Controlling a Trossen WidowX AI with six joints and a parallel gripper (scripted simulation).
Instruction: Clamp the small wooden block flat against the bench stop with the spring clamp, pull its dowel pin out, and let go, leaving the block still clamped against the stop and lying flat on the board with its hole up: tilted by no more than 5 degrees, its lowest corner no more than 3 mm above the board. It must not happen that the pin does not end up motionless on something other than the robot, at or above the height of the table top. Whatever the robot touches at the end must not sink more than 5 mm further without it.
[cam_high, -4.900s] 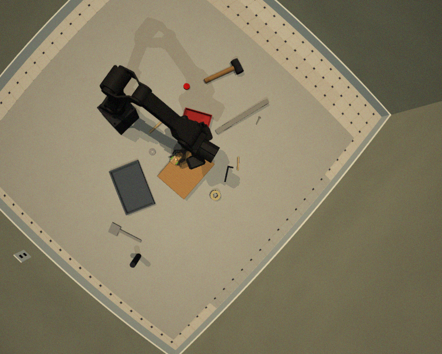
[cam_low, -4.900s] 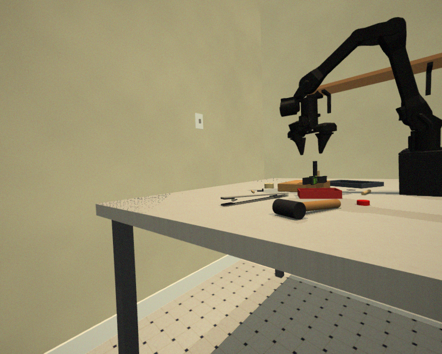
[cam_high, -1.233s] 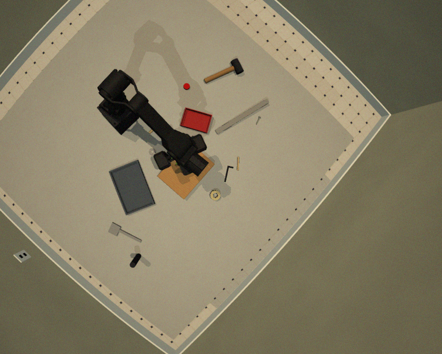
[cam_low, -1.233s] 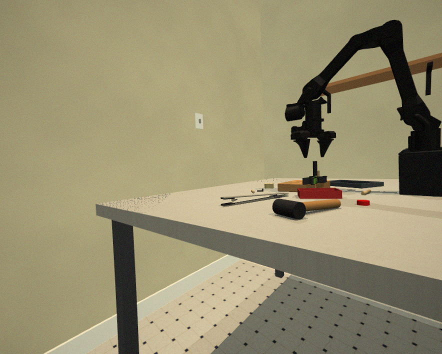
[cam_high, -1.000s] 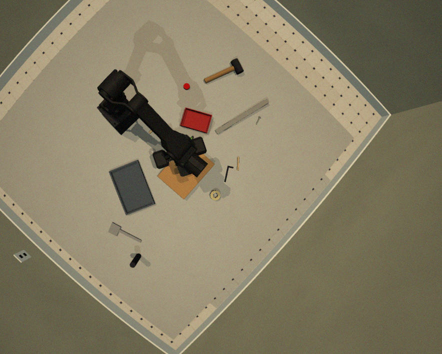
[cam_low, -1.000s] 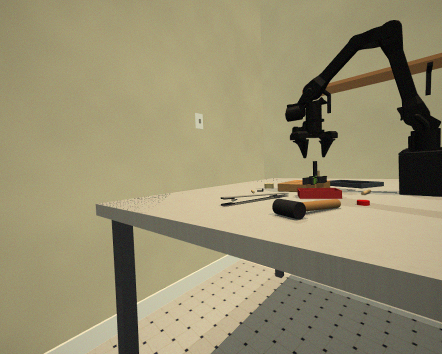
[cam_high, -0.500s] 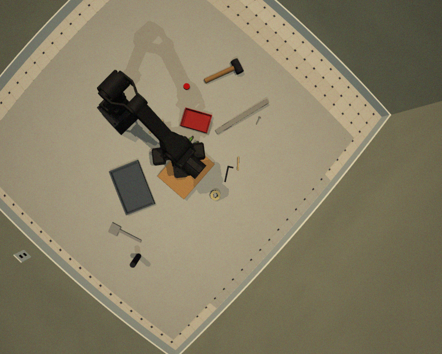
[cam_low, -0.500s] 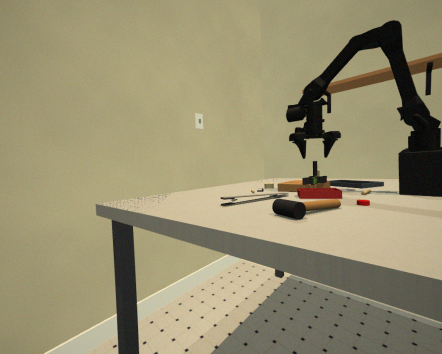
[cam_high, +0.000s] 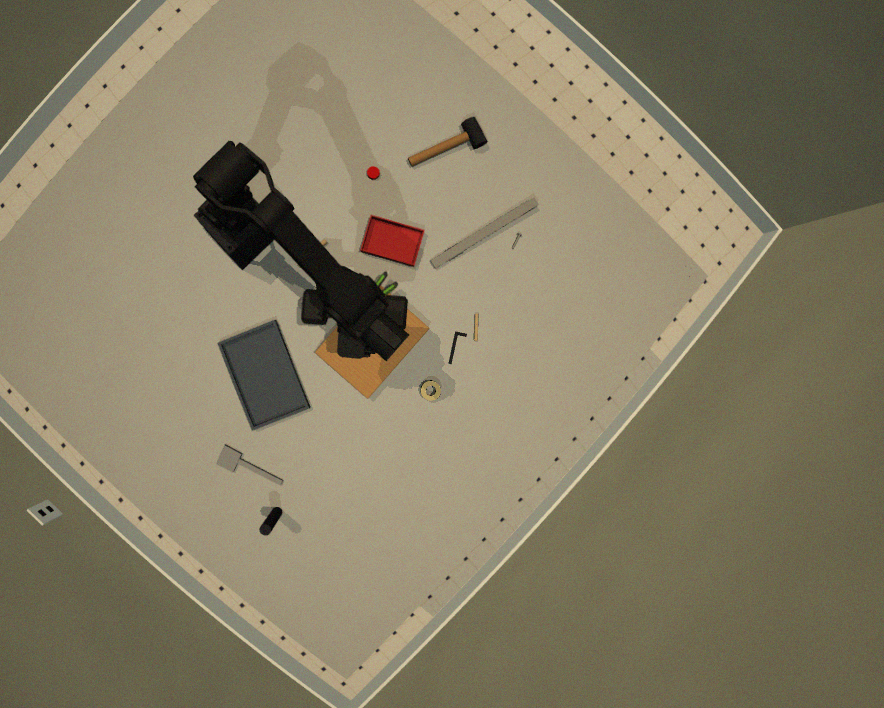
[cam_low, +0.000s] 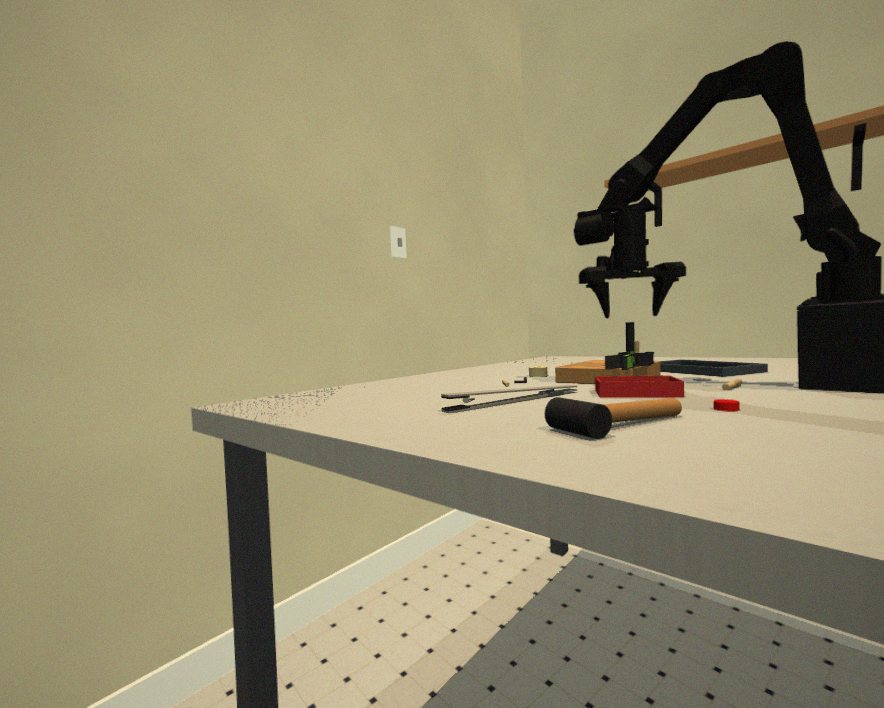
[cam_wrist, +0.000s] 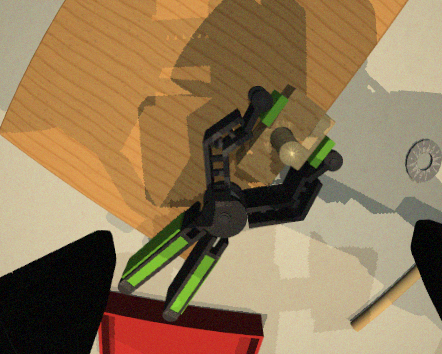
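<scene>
Now: the dowel pin 110 mm below my hand and 20 mm to the right of it. The rest, counted from my hand: small wooden block (120 mm below, 20 mm to the right); then wooden board (150 mm below, 50 mm ahead, 30 mm to the right); then bench stop (120 mm below, 20 mm to the right, 20 mm behind).
</scene>
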